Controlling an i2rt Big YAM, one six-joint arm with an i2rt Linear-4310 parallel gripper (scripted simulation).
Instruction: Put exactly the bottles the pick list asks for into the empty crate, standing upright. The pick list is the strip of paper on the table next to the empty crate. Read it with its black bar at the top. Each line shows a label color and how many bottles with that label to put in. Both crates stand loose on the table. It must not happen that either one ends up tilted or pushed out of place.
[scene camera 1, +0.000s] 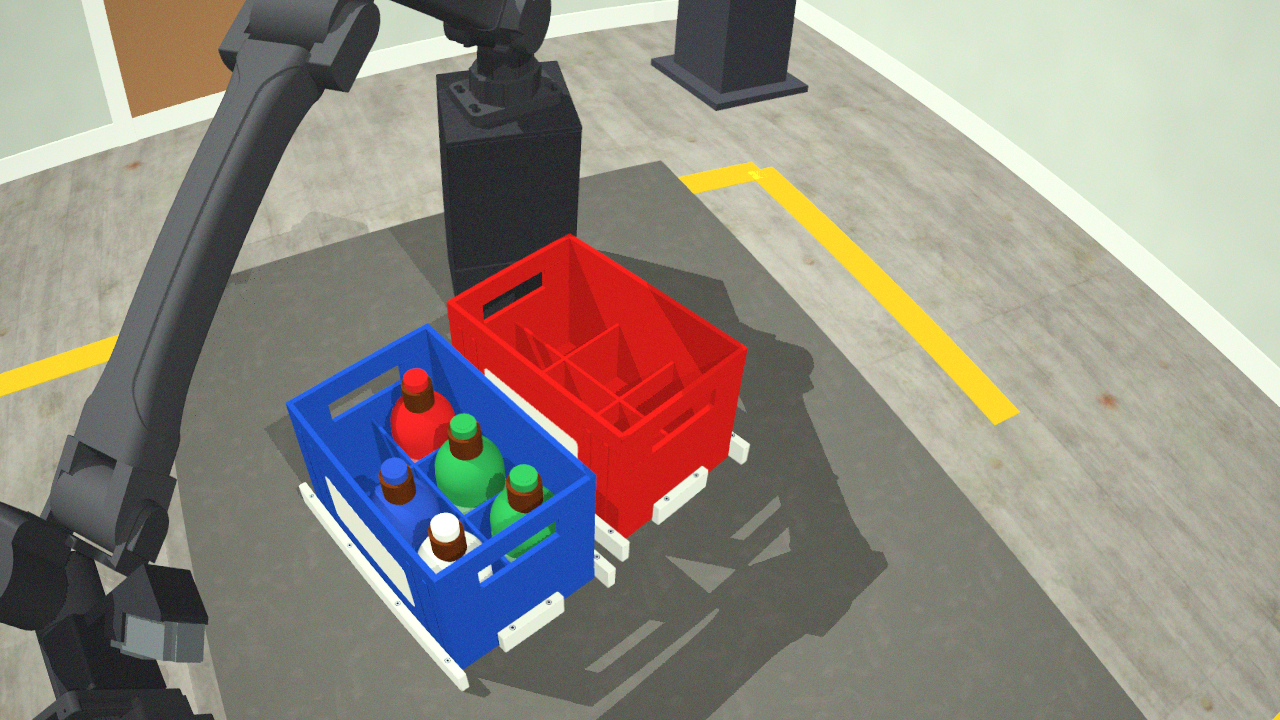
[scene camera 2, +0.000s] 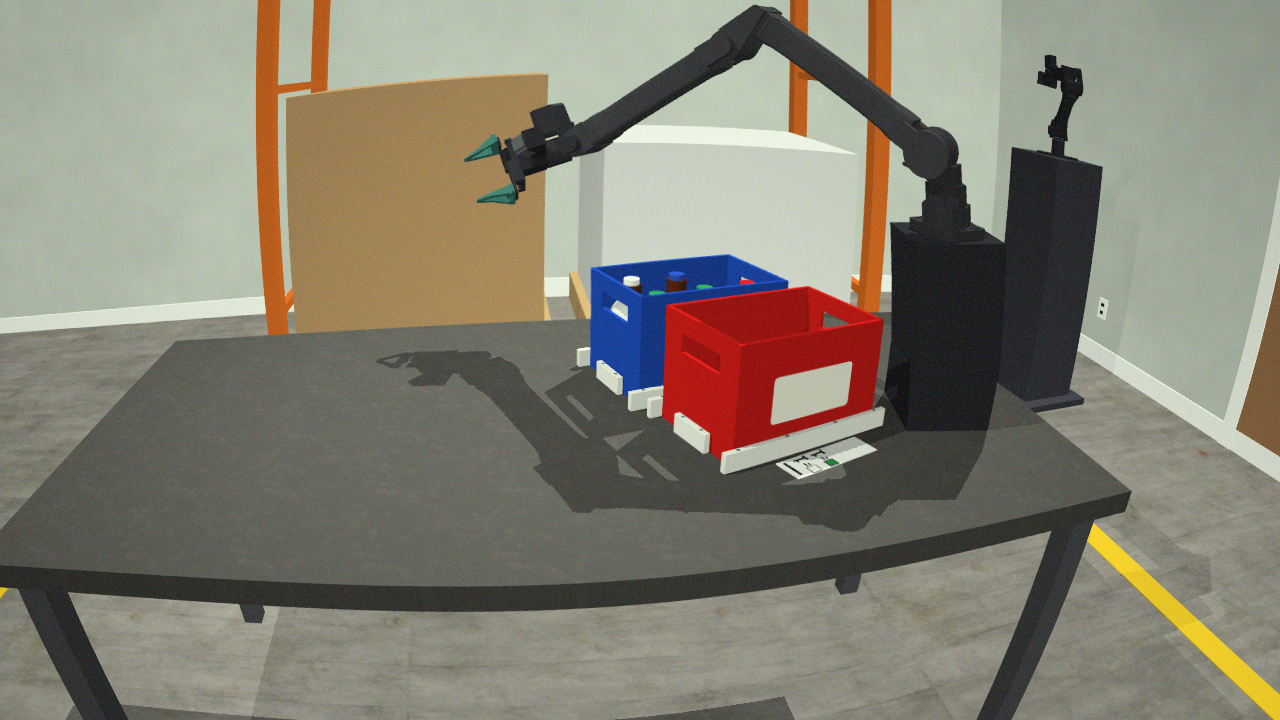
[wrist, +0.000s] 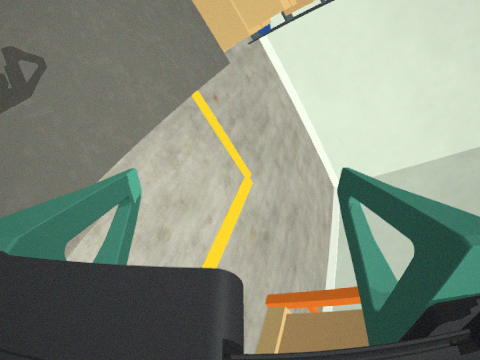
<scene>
blue crate: scene camera 1; scene camera 2; not seen in the wrist view (out of frame)
same spot on blue crate: (scene camera 2: 635, 349) = (scene camera 1: 583, 538)
</scene>
